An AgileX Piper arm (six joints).
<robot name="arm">
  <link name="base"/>
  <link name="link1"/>
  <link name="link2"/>
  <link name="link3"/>
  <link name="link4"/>
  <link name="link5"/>
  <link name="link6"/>
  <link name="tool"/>
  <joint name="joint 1" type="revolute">
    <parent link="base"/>
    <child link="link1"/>
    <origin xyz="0 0 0.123"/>
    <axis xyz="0 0 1"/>
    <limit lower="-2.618" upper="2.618"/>
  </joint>
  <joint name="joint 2" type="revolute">
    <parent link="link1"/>
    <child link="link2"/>
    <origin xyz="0 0 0" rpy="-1.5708 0 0"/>
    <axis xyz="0 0 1"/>
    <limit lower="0" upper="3.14"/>
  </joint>
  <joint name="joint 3" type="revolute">
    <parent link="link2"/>
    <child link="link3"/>
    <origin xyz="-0.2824 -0.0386 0"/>
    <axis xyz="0 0 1"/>
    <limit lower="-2.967" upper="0"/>
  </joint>
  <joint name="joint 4" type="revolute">
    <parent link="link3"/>
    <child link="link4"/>
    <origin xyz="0.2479 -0.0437 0" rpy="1.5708 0 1.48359"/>
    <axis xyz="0 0 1"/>
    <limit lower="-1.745" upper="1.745"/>
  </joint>
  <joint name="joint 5" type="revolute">
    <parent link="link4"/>
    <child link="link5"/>
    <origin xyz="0 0 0" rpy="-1.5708 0 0"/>
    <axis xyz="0 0 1"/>
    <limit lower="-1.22" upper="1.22"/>
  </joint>
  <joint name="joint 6" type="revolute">
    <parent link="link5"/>
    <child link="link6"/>
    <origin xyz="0 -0.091 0" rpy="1.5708 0 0"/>
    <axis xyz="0 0 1"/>
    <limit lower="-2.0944" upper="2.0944"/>
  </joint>
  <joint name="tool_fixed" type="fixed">
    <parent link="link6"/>
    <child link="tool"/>
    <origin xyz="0 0 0"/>
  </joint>
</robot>
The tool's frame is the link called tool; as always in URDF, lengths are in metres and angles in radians.
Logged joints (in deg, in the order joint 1, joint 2, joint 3, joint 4, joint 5, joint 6), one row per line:
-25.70 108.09 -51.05 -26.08 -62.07 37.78
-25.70 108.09 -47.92 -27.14 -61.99 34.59
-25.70 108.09 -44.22 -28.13 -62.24 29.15
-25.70 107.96 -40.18 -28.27 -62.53 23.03
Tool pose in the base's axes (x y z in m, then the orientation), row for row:
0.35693 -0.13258 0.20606 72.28 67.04 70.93
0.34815 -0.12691 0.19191 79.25 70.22 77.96
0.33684 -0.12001 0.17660 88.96 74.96 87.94
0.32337 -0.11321 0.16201 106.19 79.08 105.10
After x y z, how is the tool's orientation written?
As angles about the fixed x, y, z axes (roll, pitch, yaw), in degrees.
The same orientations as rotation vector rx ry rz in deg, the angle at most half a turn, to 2 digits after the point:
17.83 81.59 15.77
16.07 85.16 14.08
12.59 89.03 11.00
9.17 92.66 7.46

